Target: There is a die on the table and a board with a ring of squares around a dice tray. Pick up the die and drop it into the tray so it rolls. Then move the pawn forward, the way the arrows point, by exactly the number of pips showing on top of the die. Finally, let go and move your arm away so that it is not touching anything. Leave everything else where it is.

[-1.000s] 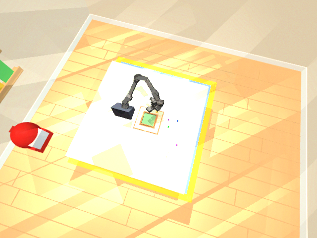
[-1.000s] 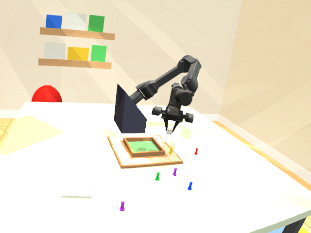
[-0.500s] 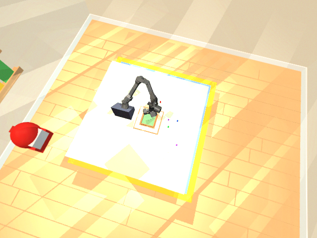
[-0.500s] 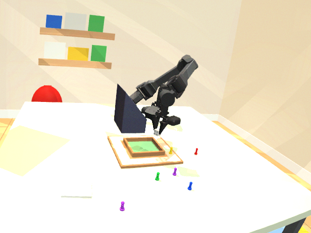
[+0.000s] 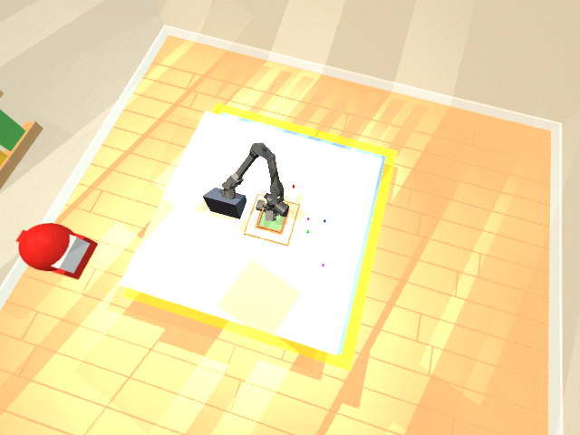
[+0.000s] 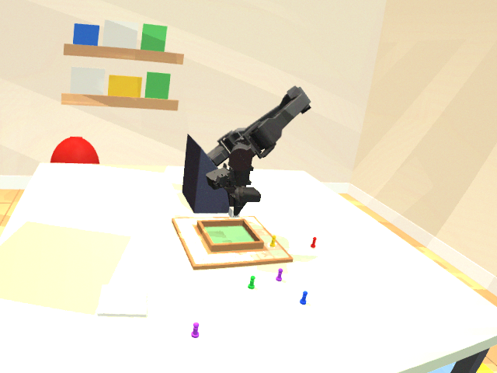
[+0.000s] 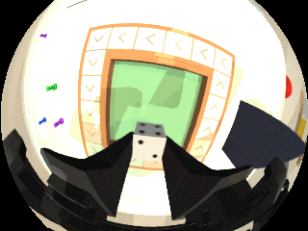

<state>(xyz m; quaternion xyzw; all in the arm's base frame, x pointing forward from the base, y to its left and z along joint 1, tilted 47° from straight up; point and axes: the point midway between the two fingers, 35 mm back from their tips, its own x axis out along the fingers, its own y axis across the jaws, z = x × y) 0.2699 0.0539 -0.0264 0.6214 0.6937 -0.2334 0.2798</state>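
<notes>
Now: the yellow pawn 5 cm ahead of my gripper tip, 11 cm to the left of it and 6 cm below it. Round my gripper tip: green dice tray 8 cm below; then white die right at my gripper tip; then green pawn 23 cm ahead, 1 cm to the right, 8 cm below.
</notes>
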